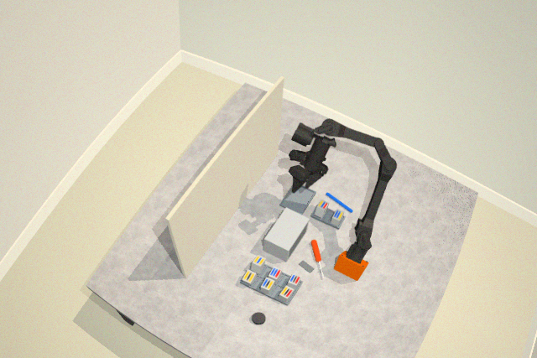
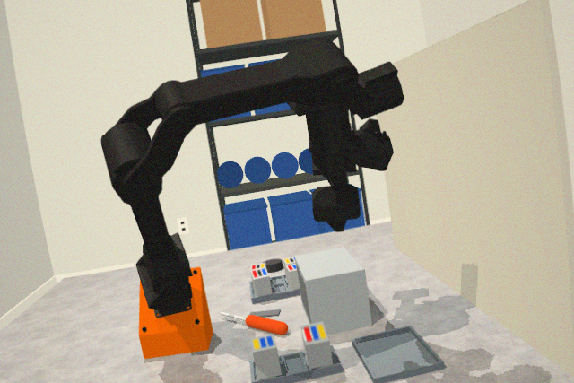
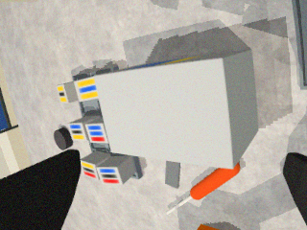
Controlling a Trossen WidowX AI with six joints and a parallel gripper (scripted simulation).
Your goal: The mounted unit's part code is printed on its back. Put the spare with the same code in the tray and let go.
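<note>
The grey spare block is 15 cm behind my gripper tip, 8 cm to the right of it and 17 cm below it. The rest, counted from my gripper tip: grey tray: 3 cm ahead, 9 cm to the right, 21 cm below; tall beige panel: 22 cm ahead, 10 cm to the left, 1 cm above; grey mounted unit: 2 cm behind, 11 cm to the left, 16 cm below.
</note>
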